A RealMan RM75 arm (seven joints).
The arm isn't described. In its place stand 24 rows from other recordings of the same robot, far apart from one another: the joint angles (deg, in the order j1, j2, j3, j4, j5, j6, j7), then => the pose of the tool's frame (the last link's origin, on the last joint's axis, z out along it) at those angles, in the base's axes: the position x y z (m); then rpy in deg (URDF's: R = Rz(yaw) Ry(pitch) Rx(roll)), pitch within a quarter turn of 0, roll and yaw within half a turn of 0.
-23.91 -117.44 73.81 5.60 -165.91 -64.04 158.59 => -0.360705 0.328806 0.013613 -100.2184 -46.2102 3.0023
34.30 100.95 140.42 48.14 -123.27 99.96 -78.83 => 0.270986 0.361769 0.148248 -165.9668 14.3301 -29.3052
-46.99 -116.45 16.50 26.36 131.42 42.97 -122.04 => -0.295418 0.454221 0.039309 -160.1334 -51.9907 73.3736
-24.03 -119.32 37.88 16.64 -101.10 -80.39 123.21 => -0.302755 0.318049 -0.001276 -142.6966 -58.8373 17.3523
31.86 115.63 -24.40 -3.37 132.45 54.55 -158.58 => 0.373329 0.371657 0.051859 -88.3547 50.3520 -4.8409
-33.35 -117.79 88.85 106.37 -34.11 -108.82 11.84 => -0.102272 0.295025 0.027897 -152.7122 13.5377 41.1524
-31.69 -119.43 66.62 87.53 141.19 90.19 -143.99 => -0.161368 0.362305 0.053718 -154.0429 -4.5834 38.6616
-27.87 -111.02 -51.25 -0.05 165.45 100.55 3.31 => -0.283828 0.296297 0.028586 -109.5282 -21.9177 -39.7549
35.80 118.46 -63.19 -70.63 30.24 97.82 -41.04 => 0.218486 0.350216 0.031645 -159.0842 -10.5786 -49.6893
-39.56 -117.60 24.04 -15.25 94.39 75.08 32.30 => -0.229950 0.314536 -0.098245 -124.7593 -6.5063 -37.6921
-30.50 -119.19 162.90 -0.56 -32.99 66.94 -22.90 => -0.307899 0.298427 -0.086837 -142.9540 -27.6768 6.1689
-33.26 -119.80 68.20 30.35 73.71 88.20 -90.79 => -0.173010 0.333872 -0.033740 157.9507 -46.9281 46.0469
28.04 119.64 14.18 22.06 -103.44 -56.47 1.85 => 0.281010 0.315273 -0.102199 -121.4540 44.7322 -13.7300
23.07 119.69 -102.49 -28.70 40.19 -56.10 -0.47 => 0.295258 0.376823 0.033469 -71.0886 50.0800 17.9976
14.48 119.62 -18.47 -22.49 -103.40 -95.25 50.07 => 0.341720 0.239483 0.016155 -139.0558 51.1999 -9.9594
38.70 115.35 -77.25 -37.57 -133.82 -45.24 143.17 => 0.279145 0.411659 -0.031611 -146.1129 12.3384 -53.9171
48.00 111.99 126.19 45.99 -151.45 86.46 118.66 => 0.234002 0.404586 0.040462 160.0317 12.2917 142.2697
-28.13 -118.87 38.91 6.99 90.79 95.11 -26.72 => -0.258837 0.280615 -0.041582 -139.2772 -46.4051 -15.0639
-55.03 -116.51 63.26 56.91 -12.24 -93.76 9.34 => -0.173260 0.413992 0.037288 -139.0885 3.5907 71.6715
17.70 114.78 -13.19 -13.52 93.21 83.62 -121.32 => 0.373917 0.279880 0.065878 -116.7124 67.1433 -8.5780
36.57 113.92 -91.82 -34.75 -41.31 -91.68 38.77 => 0.112817 0.336463 0.000338 -136.5036 52.9566 46.4339
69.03 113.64 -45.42 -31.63 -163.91 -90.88 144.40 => 0.140464 0.427201 0.006101 -160.1303 -14.9203 -56.2031
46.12 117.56 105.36 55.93 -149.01 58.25 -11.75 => 0.169038 0.447383 -0.004366 -145.3678 17.7599 -54.4467
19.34 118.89 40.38 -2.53 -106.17 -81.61 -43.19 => 0.392954 0.268590 0.062450 -73.2041 -11.2826 -4.5968
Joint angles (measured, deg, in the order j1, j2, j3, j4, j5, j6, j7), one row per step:
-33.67, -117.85, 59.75, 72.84, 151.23, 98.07, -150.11
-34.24, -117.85, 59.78, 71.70, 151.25, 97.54, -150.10
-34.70, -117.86, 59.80, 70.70, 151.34, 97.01, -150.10
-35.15, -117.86, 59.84, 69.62, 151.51, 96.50, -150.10
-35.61, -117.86, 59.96, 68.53, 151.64, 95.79, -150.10
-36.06, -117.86, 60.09, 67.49, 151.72, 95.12, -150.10
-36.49, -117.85, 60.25, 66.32, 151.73, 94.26, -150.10
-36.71, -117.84, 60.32, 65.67, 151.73, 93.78, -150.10
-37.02, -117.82, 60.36, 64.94, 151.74, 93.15, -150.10
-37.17, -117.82, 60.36, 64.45, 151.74, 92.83, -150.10
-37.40, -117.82, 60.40, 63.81, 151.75, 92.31, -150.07
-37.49, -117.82, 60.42, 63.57, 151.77, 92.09, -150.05
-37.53, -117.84, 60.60, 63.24, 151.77, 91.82, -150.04
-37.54, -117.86, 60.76, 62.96, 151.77, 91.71, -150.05
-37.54, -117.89, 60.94, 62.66, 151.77, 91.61, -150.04
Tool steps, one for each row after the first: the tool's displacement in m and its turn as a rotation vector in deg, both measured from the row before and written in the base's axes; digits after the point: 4 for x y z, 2 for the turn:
0.0003, 0.0020, -0.0027, -0.24, -0.15, 0.08
-0.0001, 0.0017, -0.0024, -0.15, -0.06, 0.11
-0.0005, 0.0015, -0.0025, -0.22, 0.02, 0.20
-0.0003, 0.0019, -0.0027, -0.11, 0.05, 0.07
-0.0001, 0.0018, -0.0026, -0.12, 0.02, 0.04
-0.0005, 0.0019, -0.0030, -0.05, -0.03, 0.06
-0.0004, 0.0010, -0.0016, -0.01, -0.02, 0.06
-0.0001, 0.0016, -0.0016, 0.11, -0.02, -0.01
-0.0004, 0.0006, -0.0011, -0.01, -0.05, 0.10
-0.0003, 0.0011, -0.0015, 0.04, -0.02, 0.02
-0.0001, 0.0005, -0.0006, 0.03, 0.01, -0.01
-0.0004, 0.0001, -0.0013, -0.10, 0.06, 0.02
-0.0005, -0.0003, -0.0012, -0.19, 0.04, 0.10
-0.0006, -0.0005, -0.0013, -0.24, 0.04, 0.10

